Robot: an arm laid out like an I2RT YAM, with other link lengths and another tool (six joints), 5 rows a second.
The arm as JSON. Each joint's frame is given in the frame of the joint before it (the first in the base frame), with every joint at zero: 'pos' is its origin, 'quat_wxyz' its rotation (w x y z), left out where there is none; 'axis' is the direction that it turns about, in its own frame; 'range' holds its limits. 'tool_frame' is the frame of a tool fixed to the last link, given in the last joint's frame.
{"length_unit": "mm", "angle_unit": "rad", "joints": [
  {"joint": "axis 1", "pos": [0.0, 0.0, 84.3], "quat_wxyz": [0.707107, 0.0, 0.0, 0.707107], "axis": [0.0, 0.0, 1.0], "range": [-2.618, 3.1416]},
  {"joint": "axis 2", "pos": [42.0, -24.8, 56.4], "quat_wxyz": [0.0, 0.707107, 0.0, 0.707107], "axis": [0.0, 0.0, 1.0], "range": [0.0, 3.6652]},
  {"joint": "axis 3", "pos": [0.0, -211.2, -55.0], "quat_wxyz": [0.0, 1.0, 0.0, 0.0], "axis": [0.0, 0.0, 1.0], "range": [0.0, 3.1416]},
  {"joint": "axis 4", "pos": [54.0, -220.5, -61.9], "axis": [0.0, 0.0, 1.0], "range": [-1.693, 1.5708]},
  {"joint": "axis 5", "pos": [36.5, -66.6, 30.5], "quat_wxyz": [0.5, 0.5, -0.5, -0.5], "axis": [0.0, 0.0, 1.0], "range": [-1.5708, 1.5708]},
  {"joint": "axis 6", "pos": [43.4, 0.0, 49.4], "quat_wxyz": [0.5, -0.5, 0.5, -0.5], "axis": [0.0, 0.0, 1.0], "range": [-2.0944, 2.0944]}
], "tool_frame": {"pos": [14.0, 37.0, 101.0], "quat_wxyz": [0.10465, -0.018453, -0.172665, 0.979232]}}
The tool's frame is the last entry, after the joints.
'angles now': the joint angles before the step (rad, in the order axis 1, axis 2, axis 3, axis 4, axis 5, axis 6). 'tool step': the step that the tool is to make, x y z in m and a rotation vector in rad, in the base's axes. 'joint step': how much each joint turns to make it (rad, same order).
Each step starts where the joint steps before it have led.
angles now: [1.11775 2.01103 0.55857 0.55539 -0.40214 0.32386]
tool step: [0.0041 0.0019 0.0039 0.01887 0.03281 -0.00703]
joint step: [-0.02178 -0.00209 0.00960 -0.00403 -0.03869 0.01337]
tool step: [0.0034 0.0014 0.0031 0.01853 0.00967 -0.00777]
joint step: [-0.01211 -0.00031 0.00126 0.01402 -0.01599 0.00838]
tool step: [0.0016 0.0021 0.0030 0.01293 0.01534 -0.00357]
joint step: [-0.00628 -0.00232 0.00637 0.00082 -0.01673 0.01186]
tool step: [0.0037 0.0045 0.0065 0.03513 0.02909 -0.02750]
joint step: [-0.00388 -0.00134 0.00104 0.03862 -0.01590 0.05162]
